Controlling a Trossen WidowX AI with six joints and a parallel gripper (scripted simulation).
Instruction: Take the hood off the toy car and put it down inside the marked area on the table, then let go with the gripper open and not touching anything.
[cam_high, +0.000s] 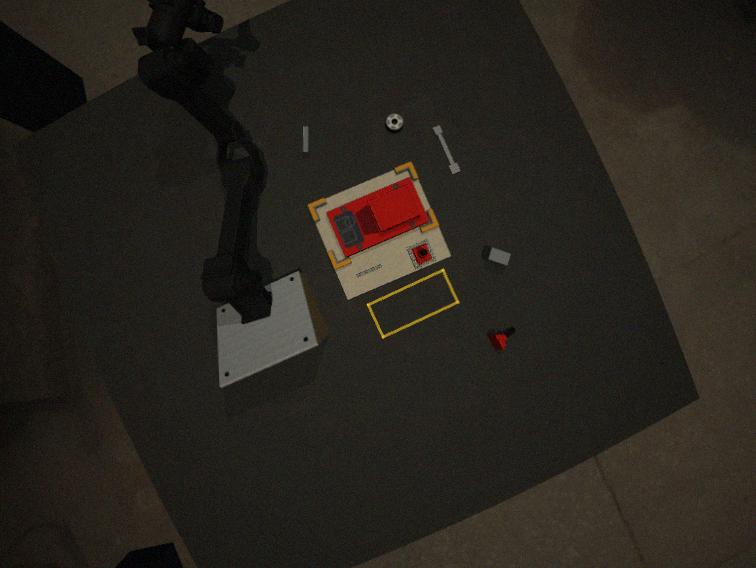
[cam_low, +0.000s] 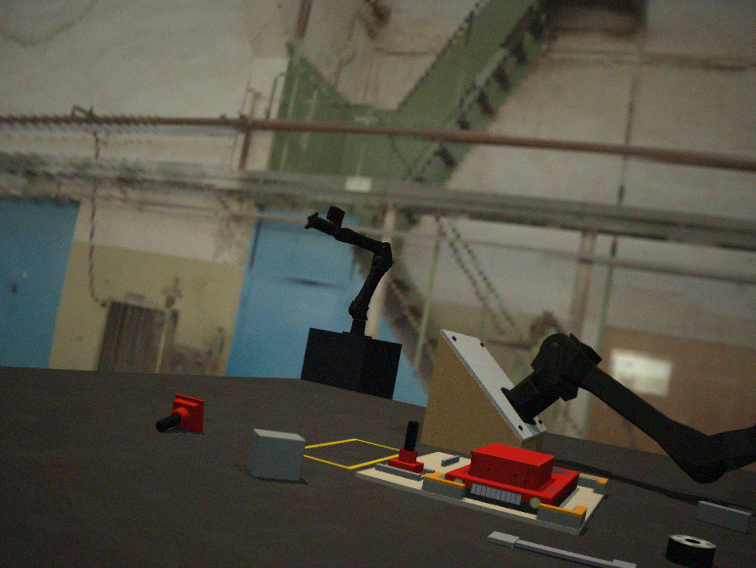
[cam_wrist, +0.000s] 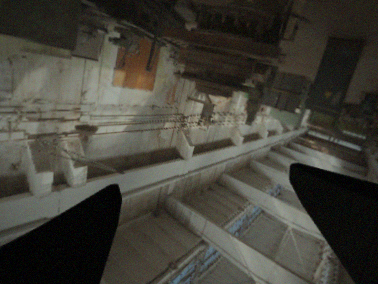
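My gripper tip is 53 cm to the left of the red hood, 22 cm short of it and 21 cm above it. Also, from my gripper tip: wheel 34 cm to the right, 28 cm ahead, 24 cm below.
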